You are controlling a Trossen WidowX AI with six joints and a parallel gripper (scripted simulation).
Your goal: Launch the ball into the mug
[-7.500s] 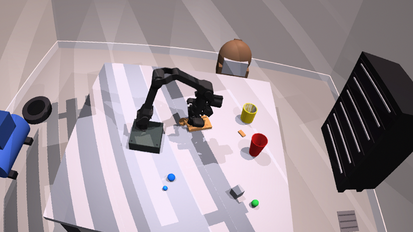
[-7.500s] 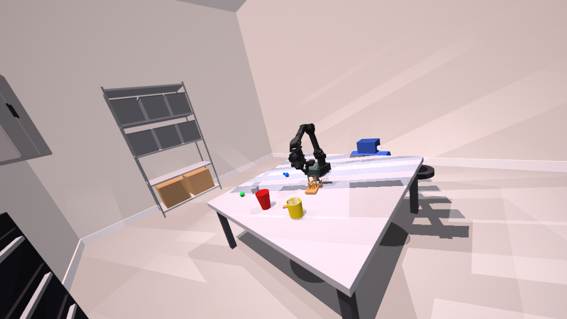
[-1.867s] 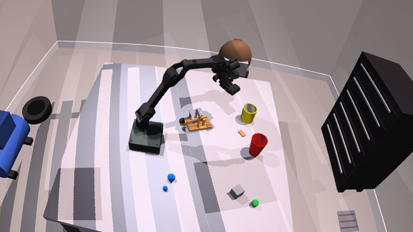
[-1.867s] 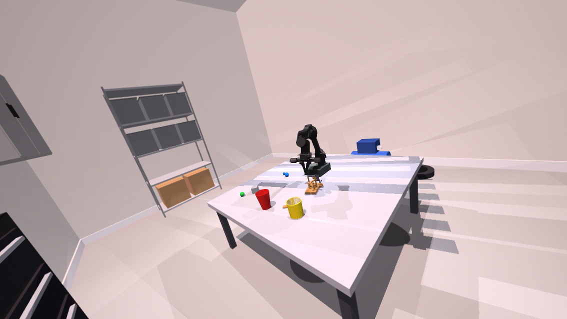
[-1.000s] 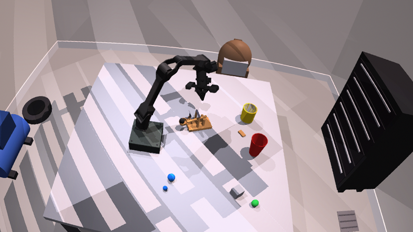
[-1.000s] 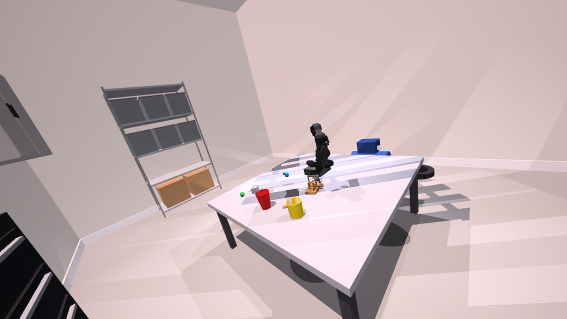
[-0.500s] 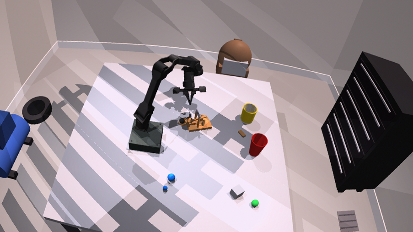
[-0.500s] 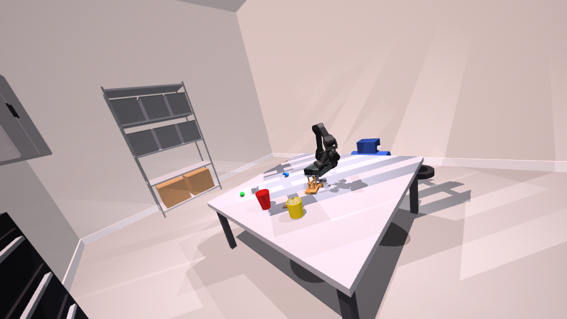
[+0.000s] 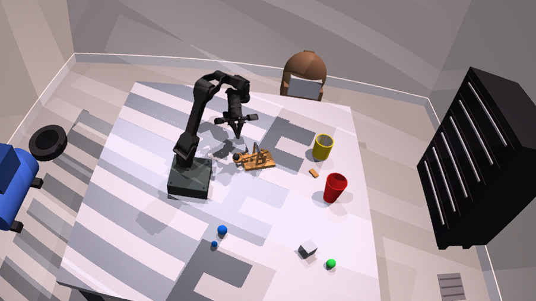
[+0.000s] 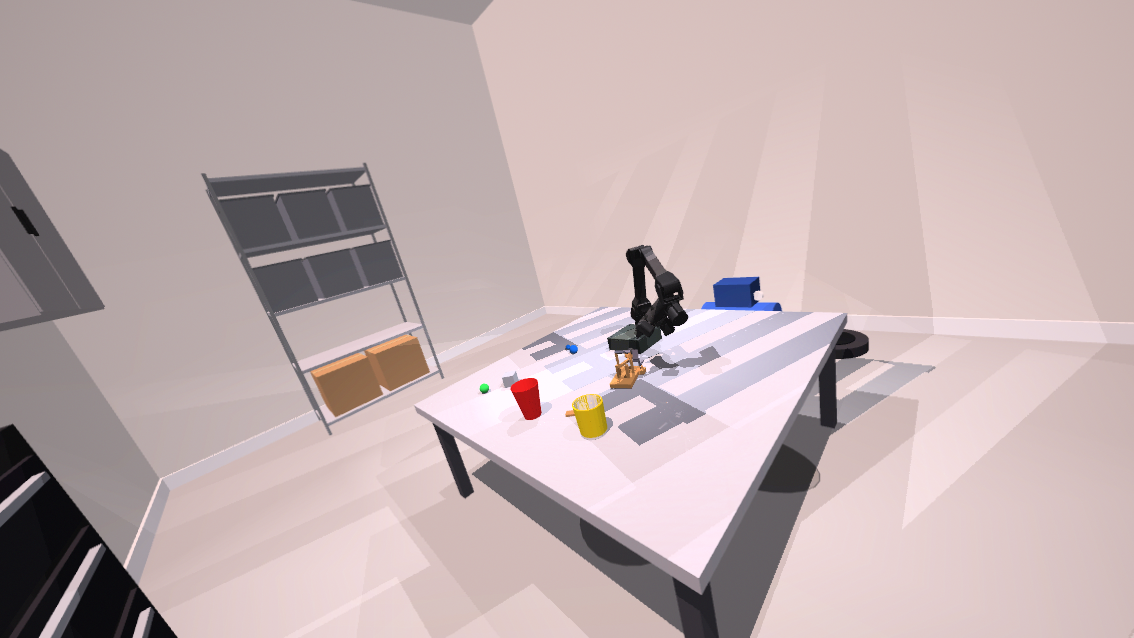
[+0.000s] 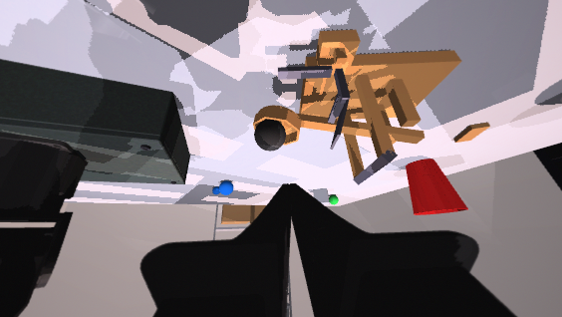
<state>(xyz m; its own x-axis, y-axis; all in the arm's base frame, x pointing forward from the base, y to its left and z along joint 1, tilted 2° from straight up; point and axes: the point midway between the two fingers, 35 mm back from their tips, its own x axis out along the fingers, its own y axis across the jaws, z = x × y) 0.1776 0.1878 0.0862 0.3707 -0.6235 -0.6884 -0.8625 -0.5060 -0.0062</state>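
The black ball is 70 mm below my gripper tip, 40 mm to the right of it and 10 mm ahead of it. From my gripper tip the other things lie so: yellow mug 380 mm ahead, 170 mm to the left, 100 mm below; then wooden catapult 80 mm below, 70 mm ahead; then small orange block 360 mm ahead, 120 mm below, 40 mm to the left.
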